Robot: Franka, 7 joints.
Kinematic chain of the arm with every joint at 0, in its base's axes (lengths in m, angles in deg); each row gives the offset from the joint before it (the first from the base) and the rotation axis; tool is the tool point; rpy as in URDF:
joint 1: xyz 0 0 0.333 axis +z
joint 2: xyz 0 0 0 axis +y
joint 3: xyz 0 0 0.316 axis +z
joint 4: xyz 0.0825 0 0 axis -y
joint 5: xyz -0.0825 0 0.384 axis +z
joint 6: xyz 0 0 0 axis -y
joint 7: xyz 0.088 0 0 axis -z
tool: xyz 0 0 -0.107 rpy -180 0 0
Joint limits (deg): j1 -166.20..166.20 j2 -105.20..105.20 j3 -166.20..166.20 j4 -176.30..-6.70 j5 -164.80..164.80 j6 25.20..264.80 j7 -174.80..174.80
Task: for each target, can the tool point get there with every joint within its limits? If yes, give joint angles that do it. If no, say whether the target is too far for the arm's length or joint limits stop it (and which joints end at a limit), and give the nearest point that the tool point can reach.
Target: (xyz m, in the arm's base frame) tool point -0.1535 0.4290 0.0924
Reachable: yes | joints 67.45 36.68 37.04 -136.21 16.52 147.94 70.93
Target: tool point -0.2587 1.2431 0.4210
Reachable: no: too far | nearest point -0.1744 0.8379 0.3923 | short by 0.415 m
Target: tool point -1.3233 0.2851 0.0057
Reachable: no: too far | nearest point -0.8152 0.1756 0.1314 | short by 0.535 m
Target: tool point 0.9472 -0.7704 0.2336
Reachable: no: too far | nearest point 0.6634 -0.5395 0.2634 | short by 0.367 m
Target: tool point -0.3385 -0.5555 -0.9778
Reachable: no: too far | nearest point -0.2316 -0.3801 -0.3355 | short by 0.674 m
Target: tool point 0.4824 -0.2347 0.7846
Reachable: yes | joints -123.71 0.85 93.11 -71.99 27.97 89.97 89.77
